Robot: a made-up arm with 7 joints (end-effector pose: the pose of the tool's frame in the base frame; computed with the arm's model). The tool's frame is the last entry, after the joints. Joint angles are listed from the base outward.
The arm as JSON. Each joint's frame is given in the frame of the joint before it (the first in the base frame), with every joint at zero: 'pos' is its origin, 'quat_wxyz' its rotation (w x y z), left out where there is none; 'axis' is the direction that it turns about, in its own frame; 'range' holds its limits. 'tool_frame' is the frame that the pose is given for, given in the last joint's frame.
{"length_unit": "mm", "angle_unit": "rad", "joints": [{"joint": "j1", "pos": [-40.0, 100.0, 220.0], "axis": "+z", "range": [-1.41, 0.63]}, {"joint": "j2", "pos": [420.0, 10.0, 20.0], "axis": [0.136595, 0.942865, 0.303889], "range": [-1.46, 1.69]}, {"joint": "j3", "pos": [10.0, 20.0, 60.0], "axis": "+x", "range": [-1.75, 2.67]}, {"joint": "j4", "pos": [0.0, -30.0, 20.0], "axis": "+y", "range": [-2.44, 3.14]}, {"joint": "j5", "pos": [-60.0, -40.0, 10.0], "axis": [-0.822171, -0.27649, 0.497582], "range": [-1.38, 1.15]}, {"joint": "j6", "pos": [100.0, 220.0, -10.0], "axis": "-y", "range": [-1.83, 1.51]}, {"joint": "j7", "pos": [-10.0, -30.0, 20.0], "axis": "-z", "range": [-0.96, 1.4]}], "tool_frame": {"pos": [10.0, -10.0, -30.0], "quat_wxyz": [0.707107, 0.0, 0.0, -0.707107]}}
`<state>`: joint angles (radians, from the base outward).
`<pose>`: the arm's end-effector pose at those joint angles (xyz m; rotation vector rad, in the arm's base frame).
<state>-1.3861 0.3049 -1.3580 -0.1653 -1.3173 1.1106 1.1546</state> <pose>0.1966 -0.4310 0.3083 -0.3139 1.1820 1.6848</pose>
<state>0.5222 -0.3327 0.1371 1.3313 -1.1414 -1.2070 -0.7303</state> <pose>0.4146 0.3974 0.2557 -0.3407 2.6929 -0.6244</pose>
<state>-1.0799 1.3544 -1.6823 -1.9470 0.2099 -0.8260 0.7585</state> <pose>0.1849 -0.1961 0.2133 -0.0723 -0.5910 -1.6441</pose>
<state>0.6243 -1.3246 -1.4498 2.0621 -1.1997 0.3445 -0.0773</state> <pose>0.2692 0.2334 0.2561 -0.3348 -0.5699 2.4424</pose>
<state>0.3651 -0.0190 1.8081 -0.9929 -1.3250 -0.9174 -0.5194</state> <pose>0.4169 0.1322 0.2345 2.2756 1.5641 0.6513</pose>
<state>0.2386 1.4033 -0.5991 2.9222 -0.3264 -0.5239 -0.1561</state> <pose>0.3183 0.2569 0.3116 1.6462 -0.2029 -0.1698</pose>
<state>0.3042 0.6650 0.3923 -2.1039 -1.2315 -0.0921 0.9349</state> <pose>0.3653 0.1836 0.4081 1.4174 1.6194 -1.4416</pose>
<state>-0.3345 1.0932 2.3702 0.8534 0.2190 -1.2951 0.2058</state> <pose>0.4696 -0.1181 0.3009 0.7164 1.9392 0.8014</pose>
